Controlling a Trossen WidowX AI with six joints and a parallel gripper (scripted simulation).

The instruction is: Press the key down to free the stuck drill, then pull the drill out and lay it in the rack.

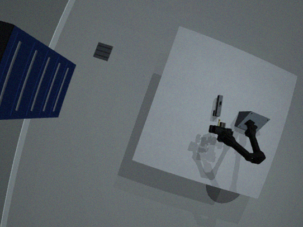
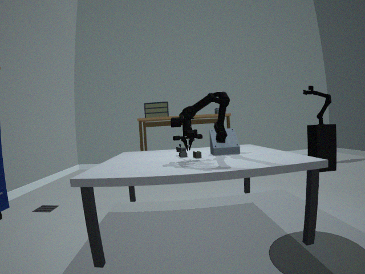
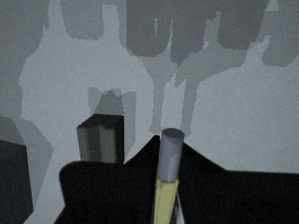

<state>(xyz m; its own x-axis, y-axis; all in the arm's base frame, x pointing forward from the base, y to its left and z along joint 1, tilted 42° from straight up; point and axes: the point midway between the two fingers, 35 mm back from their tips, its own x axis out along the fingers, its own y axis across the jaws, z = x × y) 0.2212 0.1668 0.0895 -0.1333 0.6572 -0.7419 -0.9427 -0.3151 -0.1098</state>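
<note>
Now: the drill 1 cm ahead of my gripper tip, 4 cm to the right of it and 3 cm above it. Also, from my gripper tip: rack: 5 cm behind, 5 cm to the right, 4 cm below.
</note>
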